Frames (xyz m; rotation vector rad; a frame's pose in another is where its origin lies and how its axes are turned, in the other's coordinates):
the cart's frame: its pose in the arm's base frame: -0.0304 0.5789 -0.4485 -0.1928 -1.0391 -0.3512
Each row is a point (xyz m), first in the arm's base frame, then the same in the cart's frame.
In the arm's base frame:
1: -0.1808 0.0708 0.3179
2: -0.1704 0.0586 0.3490
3: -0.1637 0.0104 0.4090
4: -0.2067 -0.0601 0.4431
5: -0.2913 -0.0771 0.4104
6: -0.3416 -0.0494 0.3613
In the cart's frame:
1: 0.6941 -0.5206 0.3397
2: 0.7282 -0.5277 0.3429
3: 0.7926 -0.5694 0.3519
4: 0.8161 -0.6506 0.3810
5: 0.7522 -0.6982 0.4276
6: 0.6812 -0.6917 0.4526

